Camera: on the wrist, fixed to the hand. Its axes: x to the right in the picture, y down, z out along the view.
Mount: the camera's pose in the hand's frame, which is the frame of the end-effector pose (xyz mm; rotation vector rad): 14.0 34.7 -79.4 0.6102 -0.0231 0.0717
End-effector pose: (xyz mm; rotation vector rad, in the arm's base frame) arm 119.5 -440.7 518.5 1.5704 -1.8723 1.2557
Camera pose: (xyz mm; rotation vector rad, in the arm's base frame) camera 64.2 -384.8 557.4 -1.7992 1.6420 -1.9678
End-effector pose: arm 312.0 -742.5 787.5 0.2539 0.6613 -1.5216
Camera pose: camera 325.4 -708.6 707.6 0.7113 0.1495 -1.6230
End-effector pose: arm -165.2 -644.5 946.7 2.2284 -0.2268 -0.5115
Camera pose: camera -117.9 -616.9 1015.3 2.7904 -0.5306 -0.4709
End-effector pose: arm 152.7 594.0 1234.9 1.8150 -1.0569 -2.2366
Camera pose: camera 206.6 524.8 1237.0 -1.6183 1.6595 1.7419
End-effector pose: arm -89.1 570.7 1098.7 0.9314 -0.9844 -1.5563
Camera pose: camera -6.3 541.7 1100.8 1.2741 -1.5346 -1.2200
